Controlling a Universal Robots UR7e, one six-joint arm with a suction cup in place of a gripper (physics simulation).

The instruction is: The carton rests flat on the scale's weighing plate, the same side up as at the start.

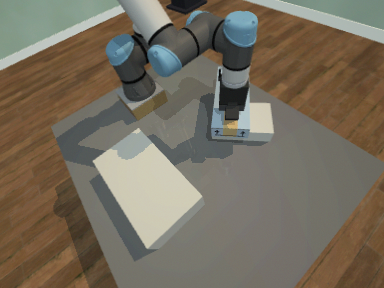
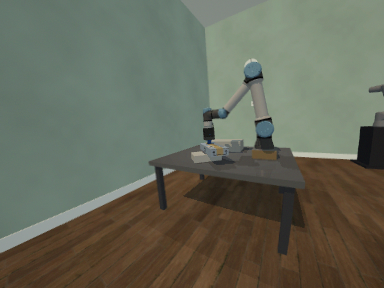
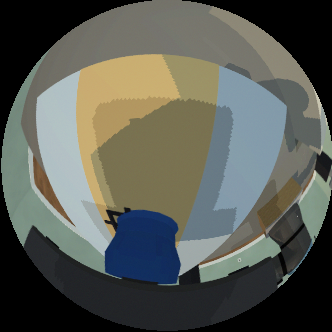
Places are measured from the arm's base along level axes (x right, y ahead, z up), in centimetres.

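Pixels of known places: hand, tool point: [image 3: 148, 212]; arm's base, link origin: [image 1: 140, 90] [image 2: 263, 147] [image 3: 283, 218].
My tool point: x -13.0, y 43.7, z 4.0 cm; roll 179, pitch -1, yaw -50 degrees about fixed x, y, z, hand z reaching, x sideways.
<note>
For each thing: its top centre in the pictures, then the offset to it from my tool point. Level surfaces: height alone.
- light-blue carton, top centre: [image 3: 147, 262] [image 1: 231, 93] [image 2: 212, 145] dx -7.3, dy -5.3, dz +1.3 cm
- low off-white slab, top centre: [image 1: 242, 113] [image 2: 205, 151] dx -5.9, dy +1.7, dz -4.2 cm
- larger off-white box, top centre: [image 1: 141, 176] [image 2: 225, 140] dx +38.0, dy -4.4, dz -0.8 cm
- grey table, surface height: dz -11.6 cm
The light-blue carton [image 1: 230, 129] [image 2: 212, 150] [image 3: 145, 80] has a tan tape band, with its top face up and dark arrows on its end. My suction gripper [image 1: 231, 118] [image 2: 209, 142] [image 3: 145, 225] points down, its blue cup on the carton's top near one edge, holding it. A low off-white slab [image 1: 261, 119] [image 2: 201, 157], seemingly the scale, lies partly under the carton and sticks out at one side. No display shows. The carton covers the meeting faces, so I cannot tell whether it bears on the slab or hangs slightly above.
A larger off-white box [image 1: 147, 187] [image 2: 232, 145] lies on the grey table [image 1: 280, 215] [image 2: 180, 162], apart from the carton. The arm's base stands on a tan block [image 1: 150, 105] [image 2: 265, 154] on the same table.
</note>
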